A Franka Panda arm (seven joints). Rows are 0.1 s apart.
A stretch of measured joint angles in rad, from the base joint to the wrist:
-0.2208, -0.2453, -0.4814, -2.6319, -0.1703, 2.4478, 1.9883
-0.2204, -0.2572, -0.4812, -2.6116, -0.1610, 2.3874, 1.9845
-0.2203, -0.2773, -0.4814, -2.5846, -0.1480, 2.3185, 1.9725
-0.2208, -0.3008, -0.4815, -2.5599, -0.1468, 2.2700, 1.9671
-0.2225, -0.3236, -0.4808, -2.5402, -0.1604, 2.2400, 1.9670
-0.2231, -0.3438, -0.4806, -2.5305, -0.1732, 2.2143, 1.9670
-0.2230, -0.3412, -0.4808, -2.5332, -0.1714, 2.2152, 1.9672
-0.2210, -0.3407, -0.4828, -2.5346, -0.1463, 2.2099, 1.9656
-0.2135, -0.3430, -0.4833, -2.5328, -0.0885, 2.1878, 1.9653
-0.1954, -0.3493, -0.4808, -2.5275, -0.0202, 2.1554, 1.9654
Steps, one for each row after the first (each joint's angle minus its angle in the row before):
0.0004, -0.0119, 0.0002, 0.0203, 0.0093, -0.0604, -0.0038
0.0001, -0.0201, -0.0002, 0.0270, 0.0130, -0.0689, -0.0120
-0.0005, -0.0235, -0.0001, 0.0247, 0.0012, -0.0485, -0.0054
-0.0017, -0.0228, 0.0007, 0.0197, -0.0136, -0.0300, -0.0001
-0.0006, -0.0202, 0.0002, 0.0097, -0.0128, -0.0257, 0.0000
0.0001, 0.0026, -0.0002, -0.0027, 0.0018, 0.0009, 0.0002
0.0020, 0.0005, -0.0020, -0.0014, 0.0251, -0.0053, -0.0016
0.0075, -0.0023, -0.0005, 0.0018, 0.0578, -0.0221, -0.0003
0.0181, -0.0063, 0.0025, 0.0053, 0.0683, -0.0324, 0.0001

